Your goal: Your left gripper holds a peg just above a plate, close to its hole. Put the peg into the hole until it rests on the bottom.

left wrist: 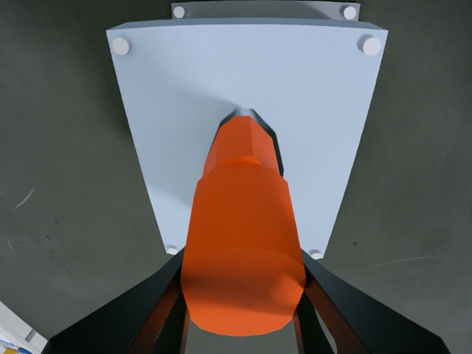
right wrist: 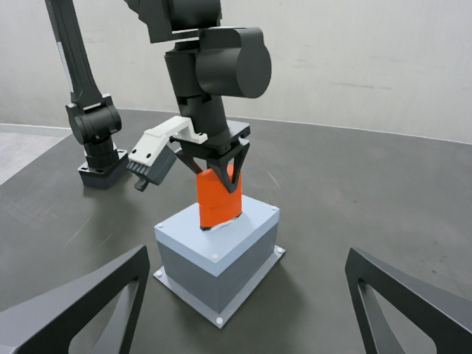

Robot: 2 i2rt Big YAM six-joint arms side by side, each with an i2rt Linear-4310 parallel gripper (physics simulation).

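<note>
An orange peg [left wrist: 242, 210] [right wrist: 212, 200] with an oblong, faceted cross-section stands roughly upright over the light blue plate [left wrist: 320, 75] [right wrist: 182, 227]. My left gripper [left wrist: 241, 253] [right wrist: 221, 187] is shut on the peg's upper part. The peg's lower end is at the hole [left wrist: 279, 150]; dark strips of the hole show beside the peg's far end and right side in the left wrist view, and at both ends in the right wrist view. The peg hides most of the hole and its bottom, so its depth cannot be told. My right gripper [right wrist: 248, 257] is open and empty, away from the plate.
The plate tops a grey block [right wrist: 192, 272] on a flanged base [right wrist: 202, 311] with white screw heads. A second black arm base [right wrist: 102, 172] stands at the back left in the right wrist view. A pale wall [right wrist: 360, 75] is behind. A white object [left wrist: 15, 322] shows at the lower left.
</note>
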